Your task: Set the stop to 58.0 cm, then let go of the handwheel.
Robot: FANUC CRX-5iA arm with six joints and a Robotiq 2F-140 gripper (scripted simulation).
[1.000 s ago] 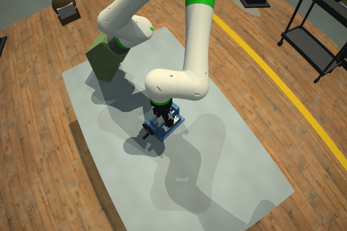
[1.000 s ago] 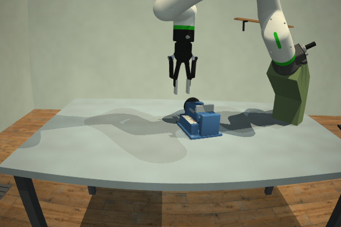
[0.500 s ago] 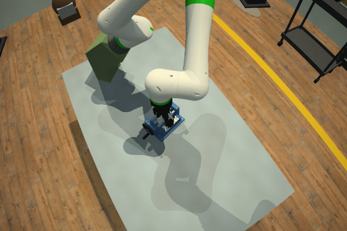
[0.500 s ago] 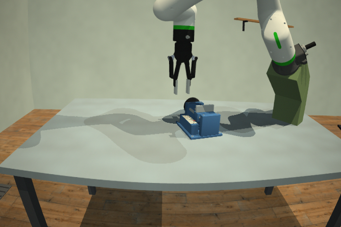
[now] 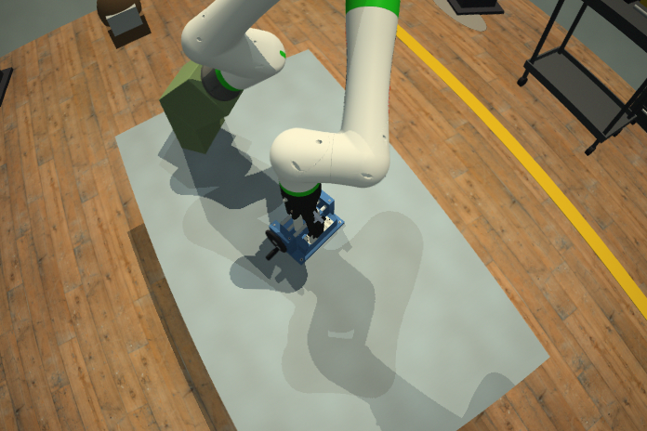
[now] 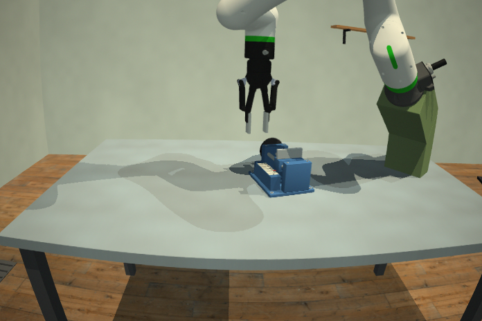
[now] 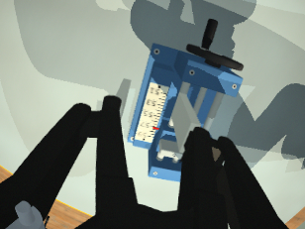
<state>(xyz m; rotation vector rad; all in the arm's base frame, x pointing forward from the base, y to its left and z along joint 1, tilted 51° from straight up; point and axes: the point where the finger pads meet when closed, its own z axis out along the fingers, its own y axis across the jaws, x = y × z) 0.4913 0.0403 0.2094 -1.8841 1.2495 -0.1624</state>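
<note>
Right now my hand is 20 mm past the black handwheel, 100 mm to the left of it and 130 mm above it. Also, from my hand: stop block: 100 mm behind, 30 mm to the left, 100 mm below.
</note>
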